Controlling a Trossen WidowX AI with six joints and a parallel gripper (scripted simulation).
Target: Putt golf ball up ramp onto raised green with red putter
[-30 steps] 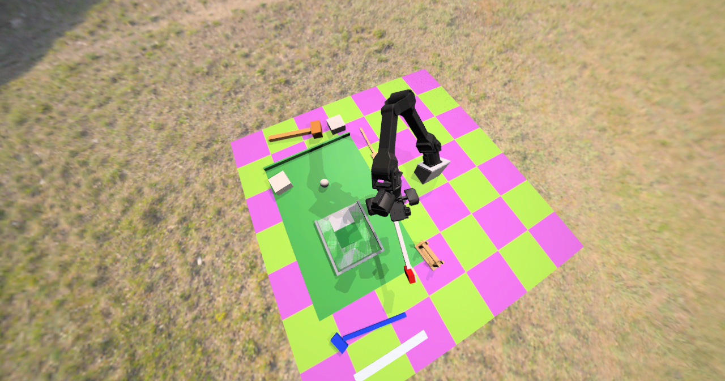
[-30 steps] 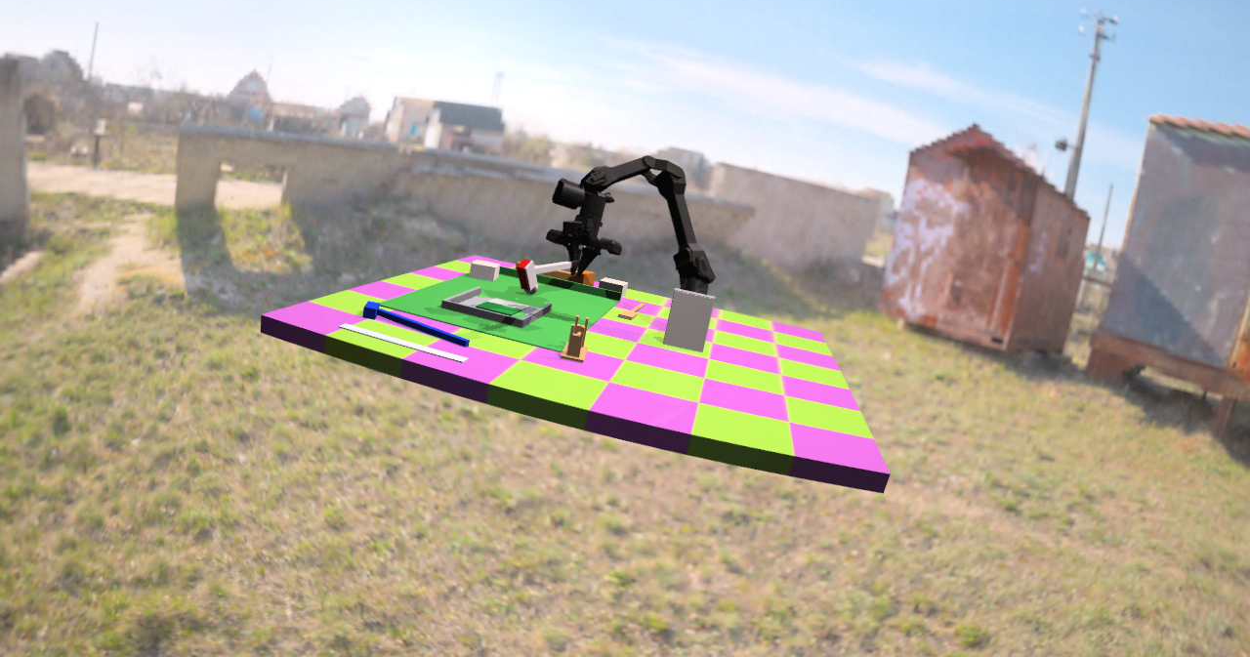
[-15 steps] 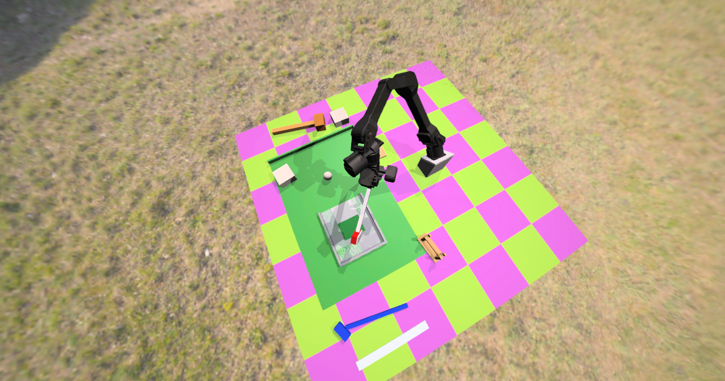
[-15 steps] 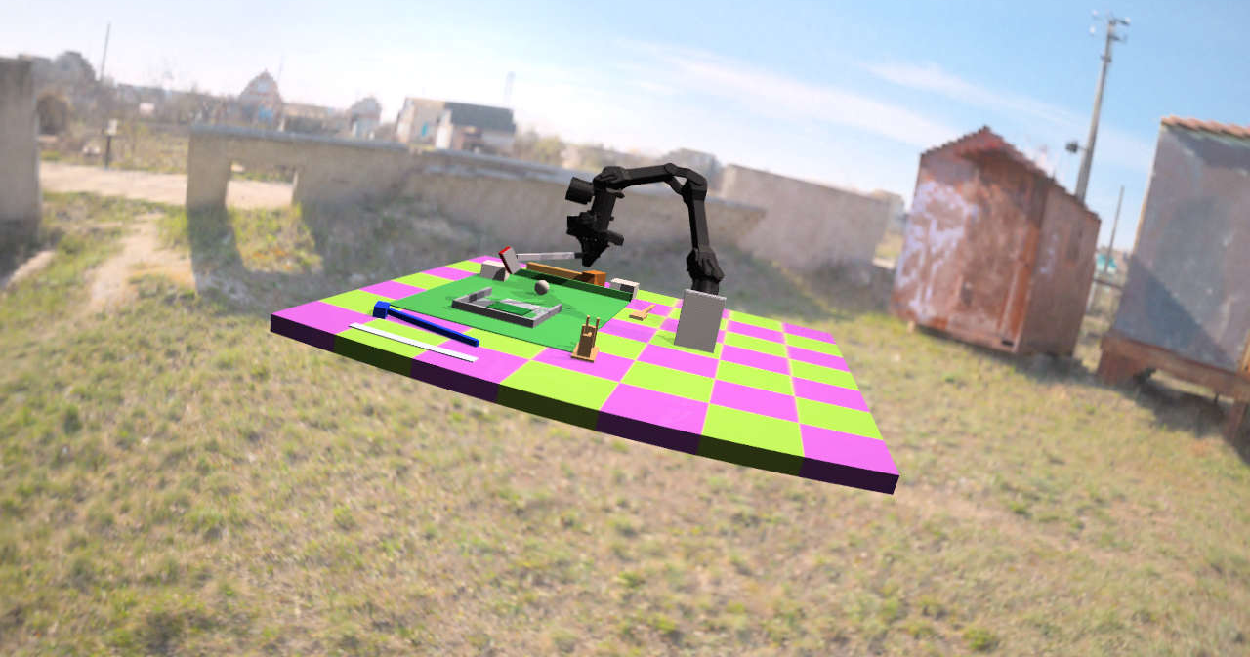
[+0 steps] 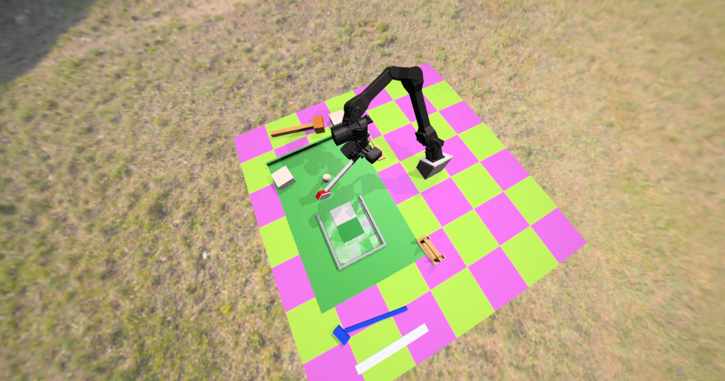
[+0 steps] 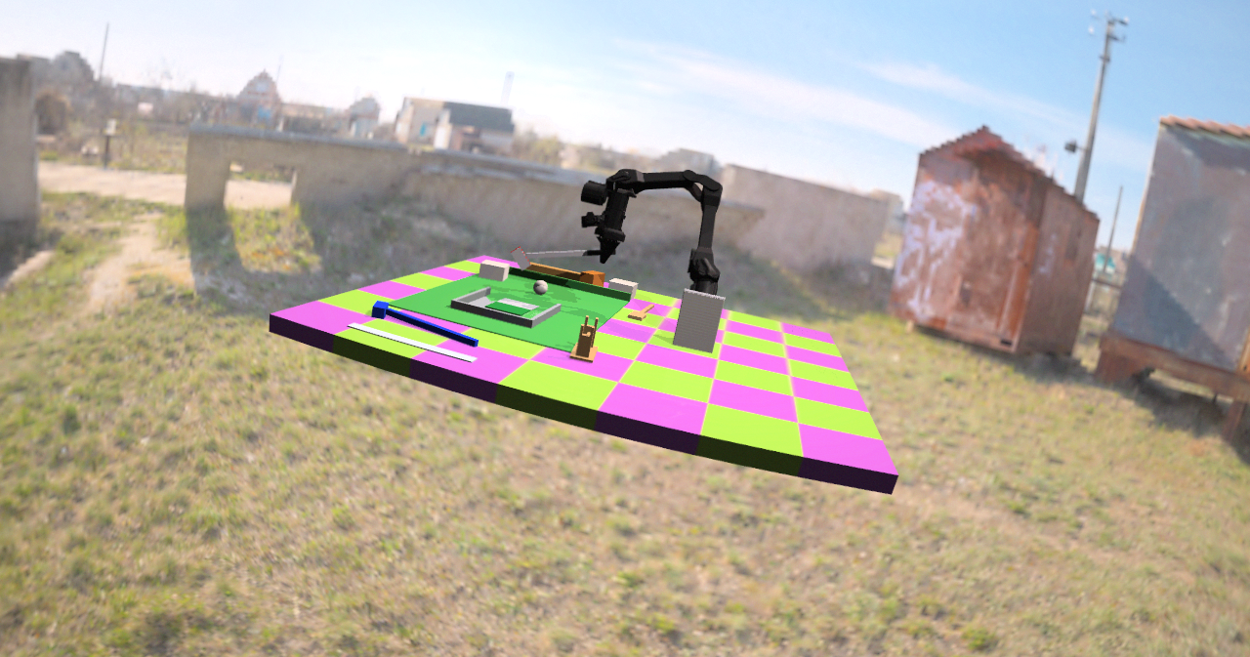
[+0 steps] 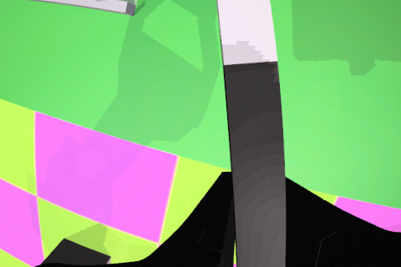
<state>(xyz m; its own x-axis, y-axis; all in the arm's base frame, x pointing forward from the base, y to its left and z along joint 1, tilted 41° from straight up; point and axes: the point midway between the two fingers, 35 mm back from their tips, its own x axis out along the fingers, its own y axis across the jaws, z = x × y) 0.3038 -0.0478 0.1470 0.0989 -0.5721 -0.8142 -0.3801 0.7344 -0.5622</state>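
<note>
My gripper tip is now 12 cm past the tan paddle, 11 cm to the left of it and 13 cm above it. The rest, counted from my gripper tip: wooden stand: 11 cm behind, 47 cm to the left, 10 cm below; white golf ball: 17 cm ahead, 2 cm to the right, 11 cm below; red putter: 11 cm ahead, 5 cm to the left.
</note>
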